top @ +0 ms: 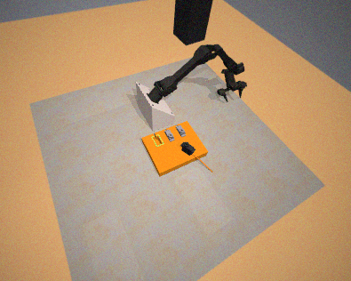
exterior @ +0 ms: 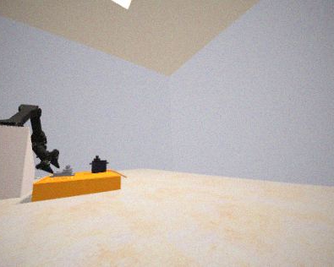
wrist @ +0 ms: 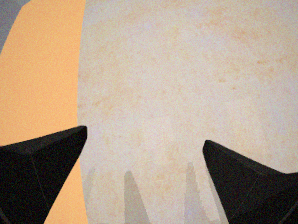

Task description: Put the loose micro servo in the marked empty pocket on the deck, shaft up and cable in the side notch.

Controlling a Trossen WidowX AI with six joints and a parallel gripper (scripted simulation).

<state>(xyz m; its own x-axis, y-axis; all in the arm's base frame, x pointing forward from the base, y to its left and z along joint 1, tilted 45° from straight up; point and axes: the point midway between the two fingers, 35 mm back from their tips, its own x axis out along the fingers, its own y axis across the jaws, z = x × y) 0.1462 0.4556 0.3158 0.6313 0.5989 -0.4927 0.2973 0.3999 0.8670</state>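
Right now my gripper tip is 560 mm to the left of the orange deck, 140 mm short of it and 20 mm above it.
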